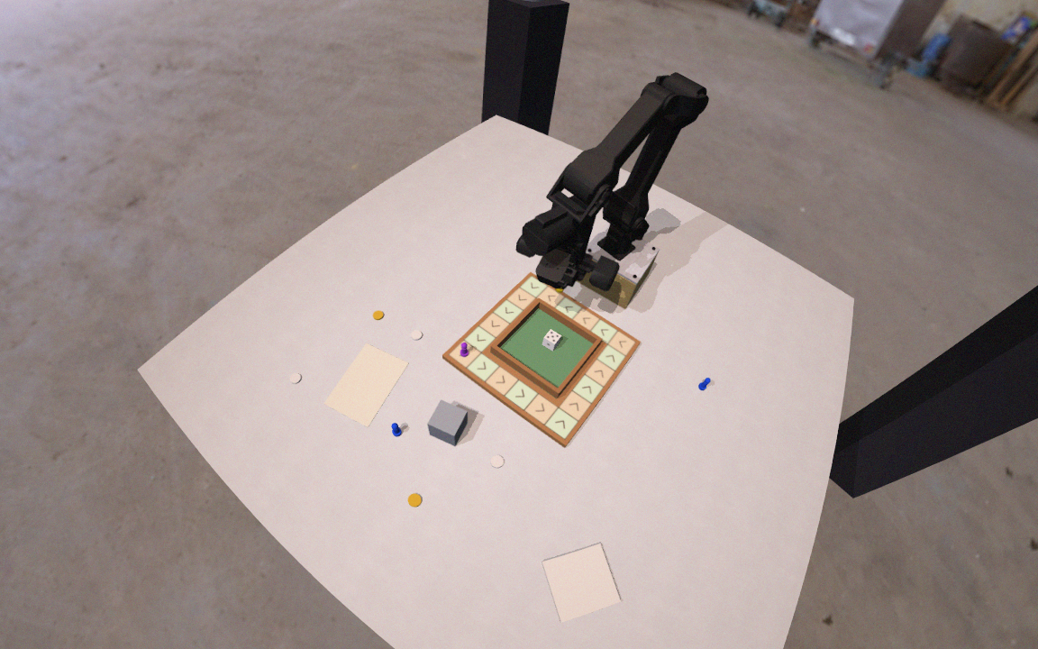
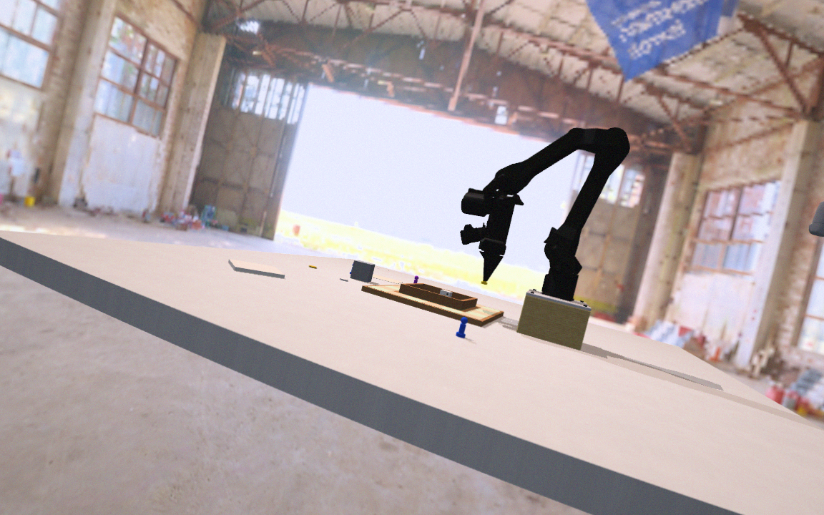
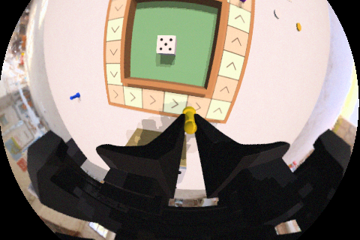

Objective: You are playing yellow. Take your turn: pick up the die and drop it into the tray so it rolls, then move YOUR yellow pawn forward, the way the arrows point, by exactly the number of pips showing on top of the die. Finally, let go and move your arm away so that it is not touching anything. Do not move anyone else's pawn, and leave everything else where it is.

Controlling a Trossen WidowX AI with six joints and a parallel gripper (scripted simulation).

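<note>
The white die is 70 mm ahead of my gripper tip, 60 mm below it and 50 mm to the left of it. From my gripper tip the other things lie so: purple pawn (210 mm ahead, 60 mm below, 40 mm to the right); then grey block (330 mm ahead, 60 mm below, 50 mm to the left); then yellow pawn (10 mm above).
</note>
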